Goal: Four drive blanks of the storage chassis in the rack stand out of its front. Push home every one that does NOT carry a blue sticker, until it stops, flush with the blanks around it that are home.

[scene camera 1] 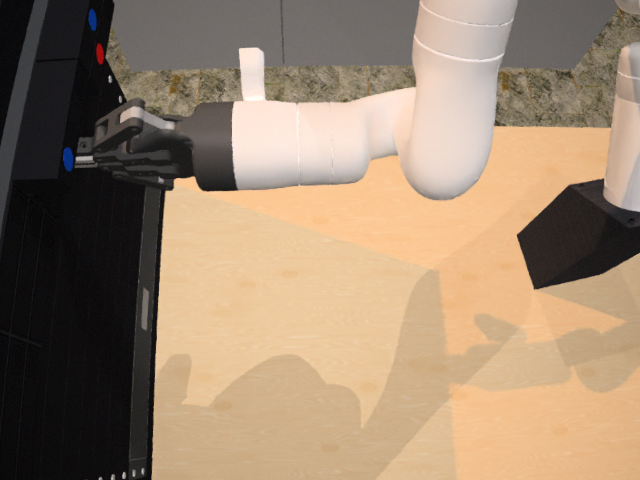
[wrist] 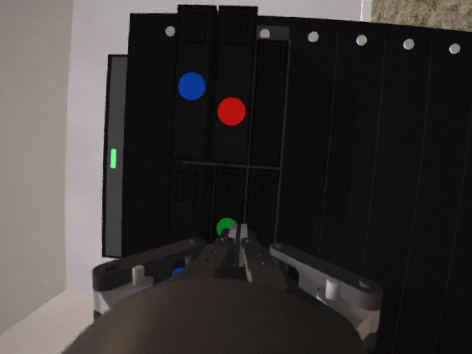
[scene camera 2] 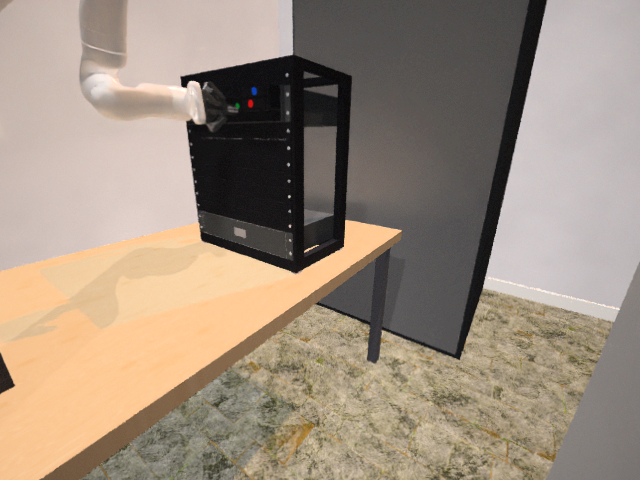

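Note:
A black rack can be seen in the pictures, and so can the gripper.

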